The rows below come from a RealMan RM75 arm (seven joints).
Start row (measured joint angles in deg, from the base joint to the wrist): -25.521, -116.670, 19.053, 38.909, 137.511, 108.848, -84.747
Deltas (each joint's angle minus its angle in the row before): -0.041, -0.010, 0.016, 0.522, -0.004, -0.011, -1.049; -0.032, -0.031, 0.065, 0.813, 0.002, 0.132, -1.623; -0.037, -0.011, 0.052, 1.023, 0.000, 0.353, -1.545; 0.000, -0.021, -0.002, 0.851, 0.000, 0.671, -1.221; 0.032, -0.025, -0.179, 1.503, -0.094, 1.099, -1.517; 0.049, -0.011, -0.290, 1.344, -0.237, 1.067, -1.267; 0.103, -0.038, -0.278, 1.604, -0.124, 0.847, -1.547; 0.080, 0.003, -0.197, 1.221, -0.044, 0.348, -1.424; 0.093, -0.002, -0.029, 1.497, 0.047, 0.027, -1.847; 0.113, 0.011, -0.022, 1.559, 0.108, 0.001, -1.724; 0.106, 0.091, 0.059, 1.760, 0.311, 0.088, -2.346; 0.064, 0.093, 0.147, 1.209, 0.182, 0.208, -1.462; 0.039, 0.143, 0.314, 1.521, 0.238, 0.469, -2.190; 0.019, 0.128, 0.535, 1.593, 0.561, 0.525, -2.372; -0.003, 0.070, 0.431, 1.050, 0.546, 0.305, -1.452; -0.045, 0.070, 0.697, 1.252, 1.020, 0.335, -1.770; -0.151, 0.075, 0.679, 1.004, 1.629, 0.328, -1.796; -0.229, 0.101, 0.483, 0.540, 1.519, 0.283, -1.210
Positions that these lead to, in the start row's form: -25.562, -116.680, 19.069, 39.431, 137.507, 108.837, -85.796; -25.594, -116.711, 19.134, 40.244, 137.509, 108.969, -87.419; -25.631, -116.722, 19.186, 41.267, 137.509, 109.322, -88.964; -25.631, -116.743, 19.184, 42.118, 137.509, 109.993, -90.185; -25.599, -116.768, 19.005, 43.621, 137.415, 111.092, -91.702; -25.550, -116.779, 18.715, 44.965, 137.178, 112.159, -92.969; -25.447, -116.817, 18.437, 46.569, 137.054, 113.006, -94.516; -25.367, -116.814, 18.240, 47.790, 137.010, 113.354, -95.940; -25.274, -116.816, 18.211, 49.287, 137.057, 113.381, -97.787; -25.161, -116.805, 18.189, 50.846, 137.165, 113.382, -99.511; -25.055, -116.714, 18.248, 52.606, 137.476, 113.470, -101.857; -24.991, -116.621, 18.395, 53.815, 137.658, 113.678, -103.319; -24.952, -116.478, 18.709, 55.336, 137.896, 114.147, -105.509; -24.933, -116.350, 19.244, 56.929, 138.457, 114.672, -107.881; -24.936, -116.280, 19.675, 57.979, 139.003, 114.977, -109.333; -24.981, -116.210, 20.372, 59.231, 140.023, 115.312, -111.103; -25.132, -116.135, 21.051, 60.235, 141.652, 115.640, -112.899; -25.361, -116.034, 21.534, 60.775, 143.171, 115.923, -114.109
